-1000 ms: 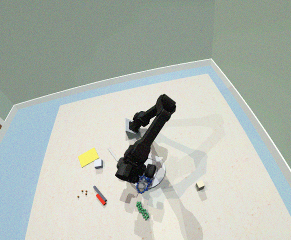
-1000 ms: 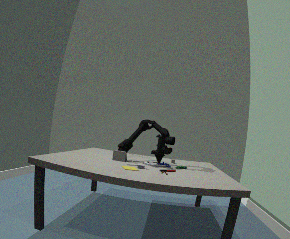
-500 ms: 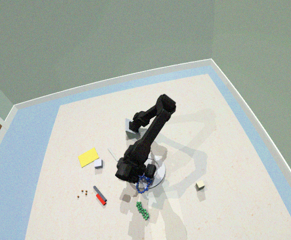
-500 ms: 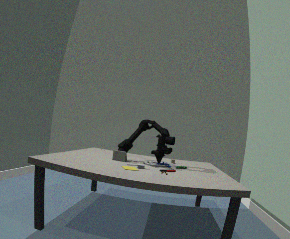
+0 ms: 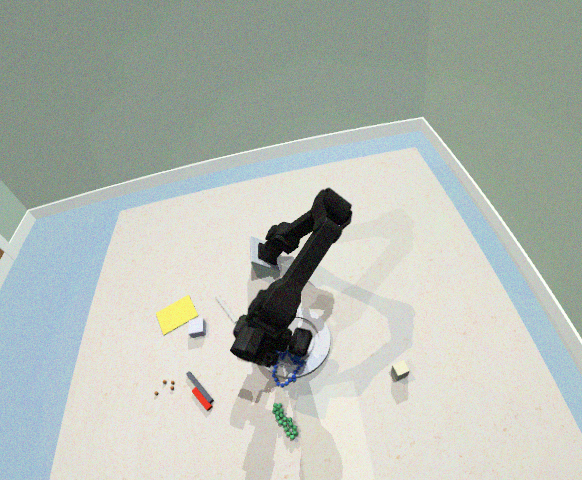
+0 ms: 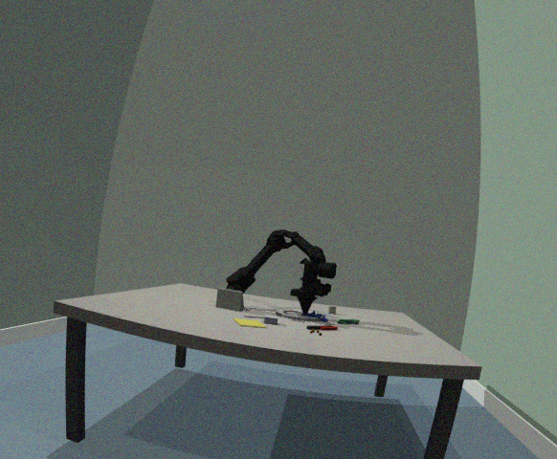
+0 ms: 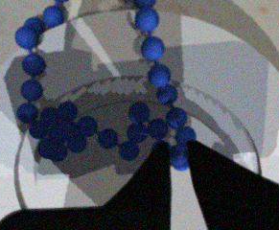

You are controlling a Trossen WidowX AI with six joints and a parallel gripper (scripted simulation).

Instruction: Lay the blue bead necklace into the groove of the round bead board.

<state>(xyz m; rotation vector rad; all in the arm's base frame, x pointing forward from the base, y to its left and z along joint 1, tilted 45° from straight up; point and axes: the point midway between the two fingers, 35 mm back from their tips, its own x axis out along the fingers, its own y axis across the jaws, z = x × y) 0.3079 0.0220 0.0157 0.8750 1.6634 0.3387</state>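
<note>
Right now the round bead board is 2 cm behind my gripper tip, 4 cm to the left of it and 1 cm below it. From my gripper tip the other things lie so: white cube: 9 cm behind, 24 cm to the right, 1 cm below; then grey tool: 10 cm ahead, 21 cm to the right, 2 cm below; then stick: 15 cm behind, 16 cm to the right, 2 cm below.
</note>
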